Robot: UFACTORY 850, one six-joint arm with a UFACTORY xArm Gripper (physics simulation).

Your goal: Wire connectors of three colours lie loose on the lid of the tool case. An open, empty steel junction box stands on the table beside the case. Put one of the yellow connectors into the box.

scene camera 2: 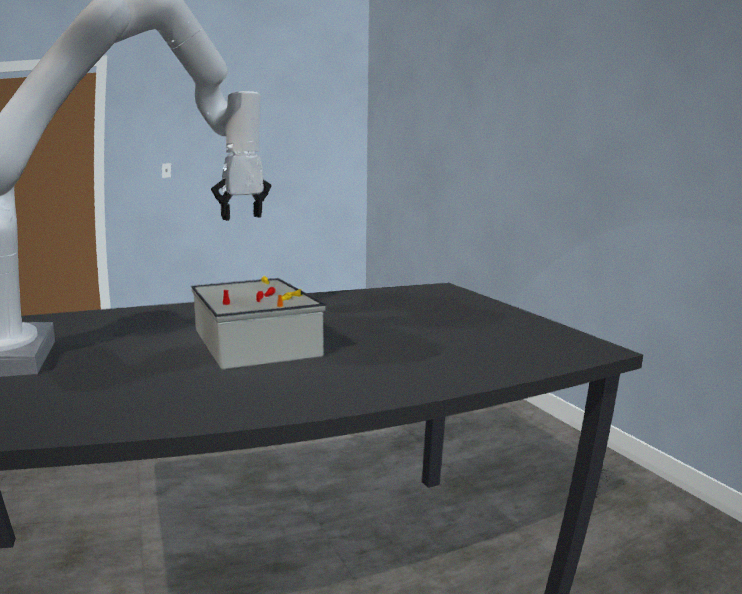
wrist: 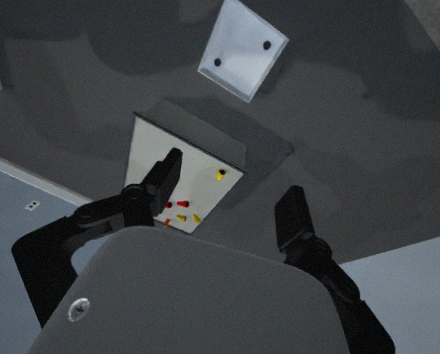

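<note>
The tool case [scene camera 2: 272,339] [wrist: 207,132] has a pale lid [scene camera 2: 244,304] [wrist: 147,145]. One yellow connector [scene camera 2: 264,279] [wrist: 221,175] lies apart; two more yellow connectors, one at the lid's right edge [scene camera 2: 297,292], lie close together and also show in the wrist view. Red connectors [scene camera 2: 269,291] [wrist: 183,204] and an orange connector [scene camera 2: 280,301] [wrist: 167,222] are also on the lid. The open, empty steel junction box [wrist: 235,75] is beyond the case in the wrist view; it does not show in the scene view. My gripper [scene camera 2: 241,215] [wrist: 232,180] is open and empty, high above the lid.
The case stands on the dark table [scene camera 2: 383,371] [wrist: 340,160]. The arm's base [scene camera 2: 27,356] is at the table's left in the scene view. The raised case stands between that base and the table's right part. A wall [scene camera 2: 556,185] rises behind the table.
</note>
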